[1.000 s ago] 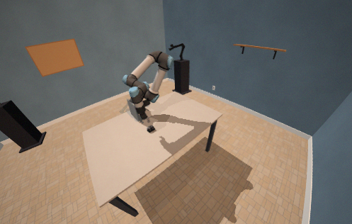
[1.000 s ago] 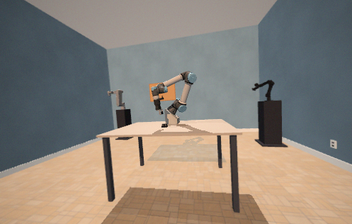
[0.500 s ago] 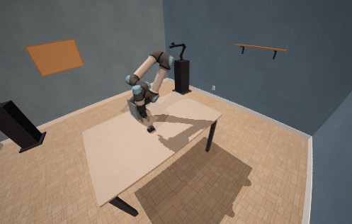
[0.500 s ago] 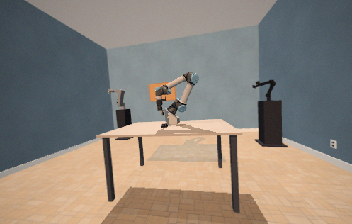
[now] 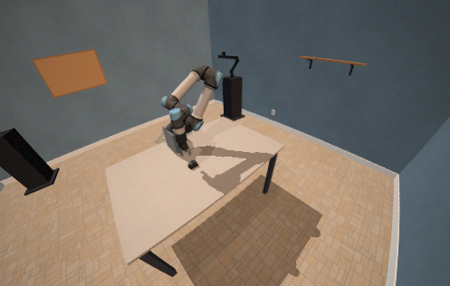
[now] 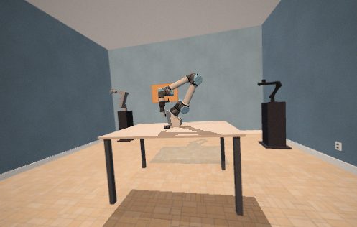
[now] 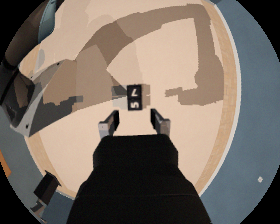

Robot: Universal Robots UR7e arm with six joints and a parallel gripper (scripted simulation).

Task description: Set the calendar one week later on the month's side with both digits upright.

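My hand is 140 mm above the dark calendar cube. Round my hand: calendar tray (20 mm to the left, 160 mm below).
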